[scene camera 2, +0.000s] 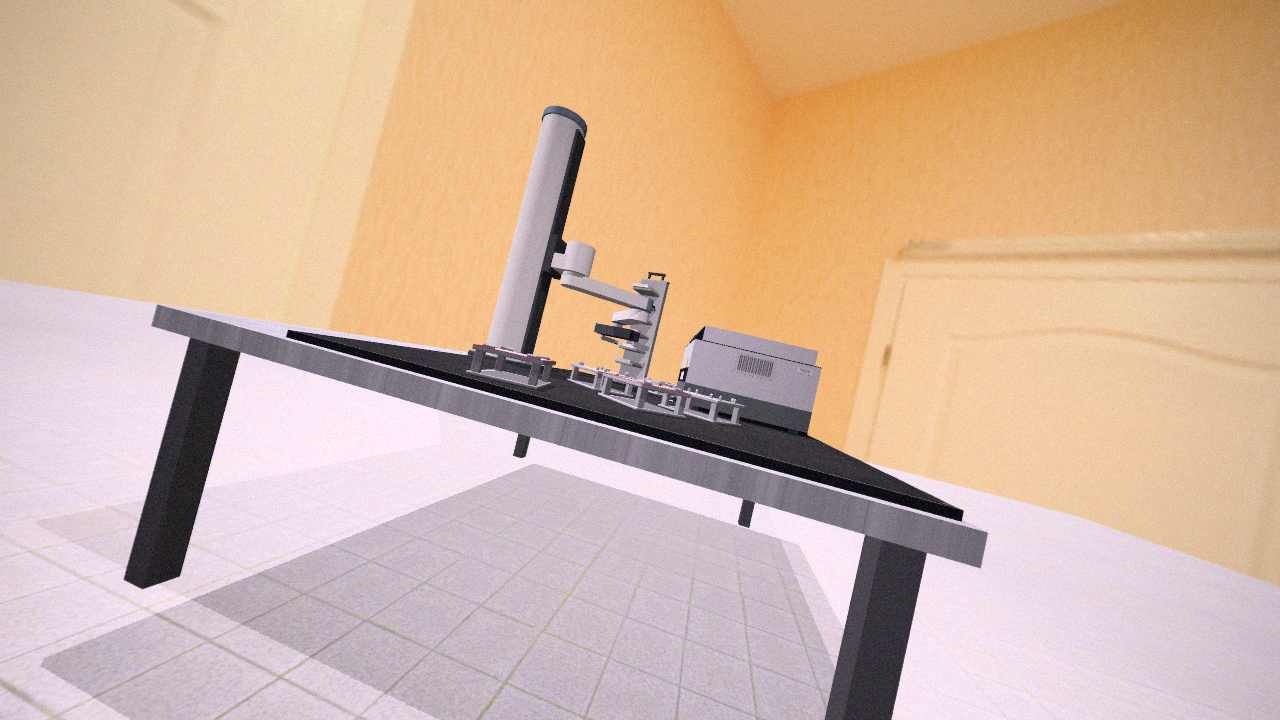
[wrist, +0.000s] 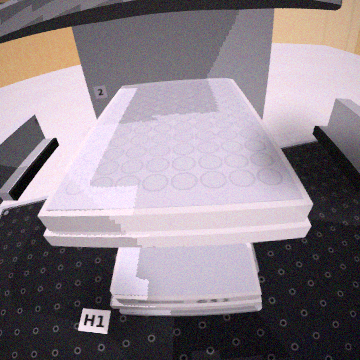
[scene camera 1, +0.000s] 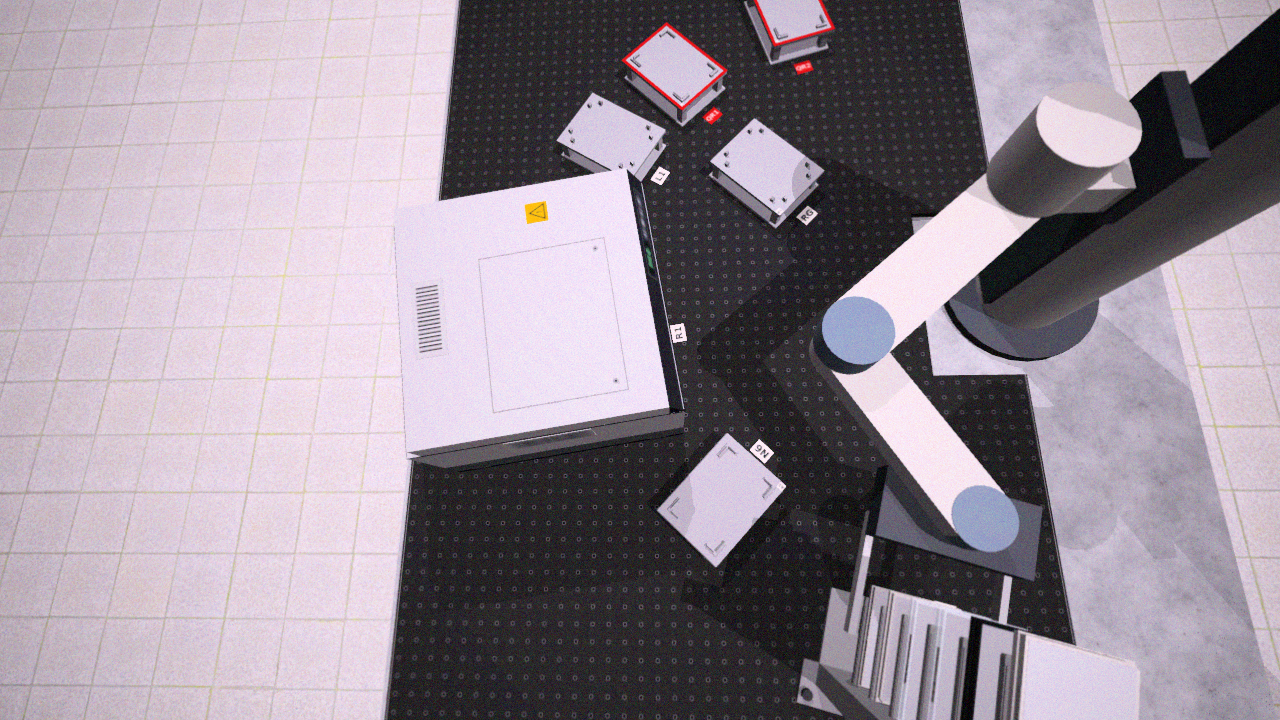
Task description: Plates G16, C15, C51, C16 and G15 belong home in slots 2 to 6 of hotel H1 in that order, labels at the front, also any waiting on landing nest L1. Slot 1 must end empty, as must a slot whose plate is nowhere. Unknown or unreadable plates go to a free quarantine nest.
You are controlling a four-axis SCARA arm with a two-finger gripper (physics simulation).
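Pixels of known places: gripper, fingertip midpoint: [wrist: 179, 116]; arm's base at its link origin: [scene camera 1: 1014, 292].
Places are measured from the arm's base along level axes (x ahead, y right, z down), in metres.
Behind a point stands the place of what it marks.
In the wrist view my gripper [wrist: 179, 116] {x 0.305, y -0.540, z -0.195 m} [scene camera 1: 928, 617] [scene camera 2: 633, 337] {x 0.305, y -0.540, z -0.195 m} is open, its fingers on both sides of a white lidded plate [wrist: 180, 165] {x 0.295, y -0.500, z -0.196 m} and apart from it. This plate lies in hotel H1 [wrist: 185, 55] {x 0.326, y -0.602, z -0.212 m} [scene camera 1: 809, 696] {x 0.406, y -0.628, z -0.028 m} [scene camera 2: 657, 313] {x 0.376, y -0.588, z -0.377 m} below the wall tag 2; its front edge shows no label. A second plate [wrist: 187, 275] {x 0.292, y -0.493, z -0.125 m} lies lower down, with dark marks on its front too cut off to read. Other plates in the hotel are mostly hidden. Landing nest L1 [scene camera 1: 611, 136] {x 0.702, y 0.298, z -0.063 m} shows a bare top with pegs.
Two red-rimmed nests [scene camera 1: 674, 68] {x 0.584, y 0.442, z -0.062 m} [scene camera 1: 794, 16] {x 0.353, y 0.550, z -0.062 m} stand at the top of scene camera 1. Nest RG [scene camera 1: 767, 170] {x 0.423, y 0.216, z -0.062 m} stands near L1. The boxy device R1 [scene camera 1: 546, 313] {x 0.762, y -0.120, z -0.263 m} [scene camera 2: 760, 371] {x 0.841, y 0.068, z -0.166 m} is at the left; a low nest [scene camera 1: 720, 501] {x 0.526, y -0.356, z -0.063 m} with corner brackets lies between it and the hotel.
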